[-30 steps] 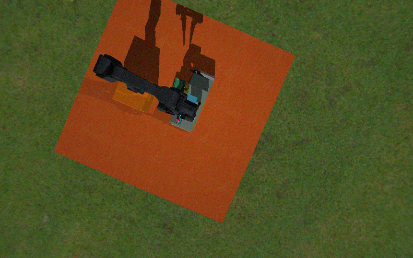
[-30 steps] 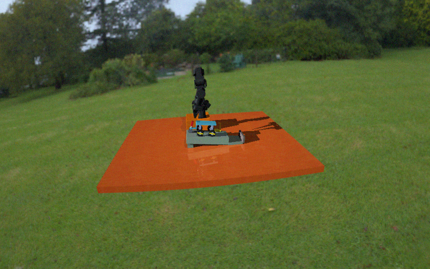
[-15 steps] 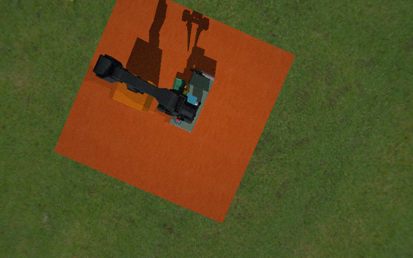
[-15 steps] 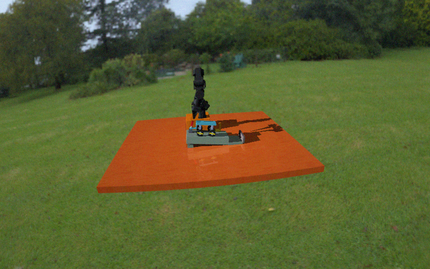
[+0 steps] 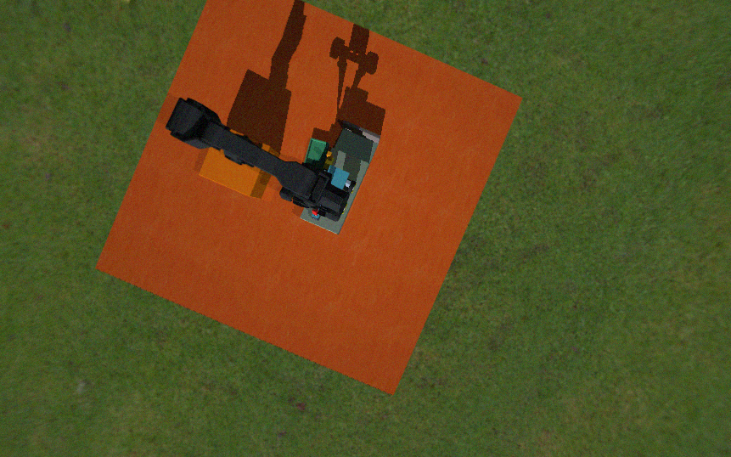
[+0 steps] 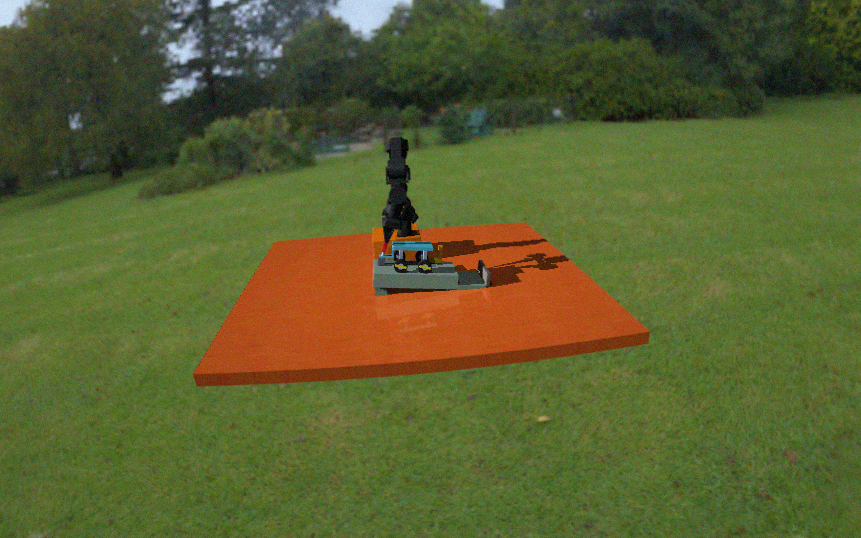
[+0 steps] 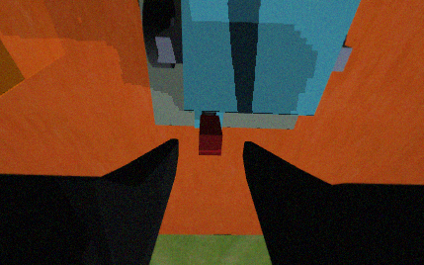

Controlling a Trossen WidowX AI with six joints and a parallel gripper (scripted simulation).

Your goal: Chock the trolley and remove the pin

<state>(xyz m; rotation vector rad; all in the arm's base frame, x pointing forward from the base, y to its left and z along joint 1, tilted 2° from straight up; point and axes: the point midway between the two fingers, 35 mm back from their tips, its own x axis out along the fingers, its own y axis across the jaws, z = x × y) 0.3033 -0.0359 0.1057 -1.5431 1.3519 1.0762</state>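
My gripper tip is now 1 cm to the left of the stop pin and 4 cm above it. Also, from my gripper tip: yellow chock: 6 cm behind, 16 cm to the left, 8 cm below; blue trolley: 1 cm ahead, 8 cm to the left, 6 cm below; grey ramp: 1 cm ahead, 9 cm to the left, 12 cm below.
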